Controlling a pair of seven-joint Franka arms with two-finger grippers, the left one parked.
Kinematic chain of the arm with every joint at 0, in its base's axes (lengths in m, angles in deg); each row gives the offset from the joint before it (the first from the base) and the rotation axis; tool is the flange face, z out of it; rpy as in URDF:
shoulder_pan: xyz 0 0 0.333 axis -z
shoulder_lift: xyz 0 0 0 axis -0.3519 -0.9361 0
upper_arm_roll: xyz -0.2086 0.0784 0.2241 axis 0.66 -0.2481 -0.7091
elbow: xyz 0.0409 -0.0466 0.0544 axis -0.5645 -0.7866 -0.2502
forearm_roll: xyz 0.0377 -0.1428 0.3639 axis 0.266 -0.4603 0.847
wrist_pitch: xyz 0 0 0 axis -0.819 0.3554 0.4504
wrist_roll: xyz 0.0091 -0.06 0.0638 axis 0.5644 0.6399 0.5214
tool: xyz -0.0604 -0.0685 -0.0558 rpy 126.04 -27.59 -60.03
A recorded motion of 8 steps. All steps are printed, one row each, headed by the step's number.
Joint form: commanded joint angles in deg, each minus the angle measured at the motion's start. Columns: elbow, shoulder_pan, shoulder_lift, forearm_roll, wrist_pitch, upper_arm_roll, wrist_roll.
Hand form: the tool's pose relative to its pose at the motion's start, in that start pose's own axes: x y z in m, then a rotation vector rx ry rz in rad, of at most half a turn. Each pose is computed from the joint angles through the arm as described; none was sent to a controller.
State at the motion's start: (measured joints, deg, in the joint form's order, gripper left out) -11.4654 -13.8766 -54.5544 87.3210 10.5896 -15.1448 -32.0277
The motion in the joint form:
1: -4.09 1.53 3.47 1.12 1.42 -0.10 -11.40
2: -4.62 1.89 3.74 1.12 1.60 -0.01 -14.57
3: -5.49 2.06 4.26 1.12 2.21 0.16 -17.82
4: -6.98 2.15 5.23 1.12 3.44 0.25 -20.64
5: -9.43 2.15 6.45 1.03 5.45 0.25 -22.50
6: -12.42 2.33 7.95 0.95 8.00 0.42 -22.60
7: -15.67 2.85 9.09 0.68 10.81 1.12 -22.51
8: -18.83 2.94 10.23 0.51 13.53 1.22 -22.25
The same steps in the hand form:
1: -0.0146 0.0159 -0.0016 0.0321 0.0075 0.2217
2: -0.0152 0.0206 -0.0001 0.0336 0.0050 0.2850
3: -0.0166 0.0243 0.0012 0.0365 0.0081 0.3478
4: -0.0194 0.0269 0.0026 0.0422 0.0186 0.4006
5: -0.0224 0.0281 0.0084 0.0471 0.0308 0.4341
6: -0.0259 0.0328 0.0155 0.0545 0.0480 0.4430
7: -0.0269 0.0458 0.0278 0.0582 0.0601 0.4638
8: -0.0293 0.0486 0.0397 0.0611 0.0721 0.4634

